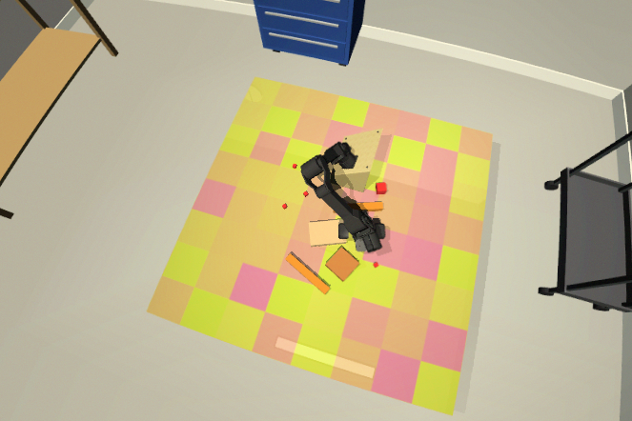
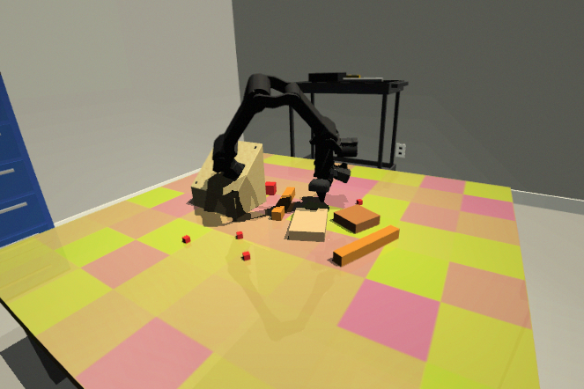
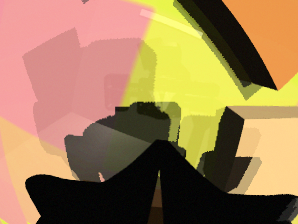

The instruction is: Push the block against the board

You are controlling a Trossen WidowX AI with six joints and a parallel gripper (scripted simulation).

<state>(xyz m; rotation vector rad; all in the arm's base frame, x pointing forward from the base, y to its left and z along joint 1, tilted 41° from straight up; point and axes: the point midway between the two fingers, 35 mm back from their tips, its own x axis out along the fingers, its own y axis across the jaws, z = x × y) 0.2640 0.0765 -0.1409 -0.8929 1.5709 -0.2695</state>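
My gripper tip is 40 mm short of the flat tan square block, 130 mm to the left of it and 10 mm above it. Also, from my gripper tip: red cube (250 mm behind, 10 mm to the left, 10 mm below); then brown square block (140 mm ahead, 20 mm to the right, 10 mm below).
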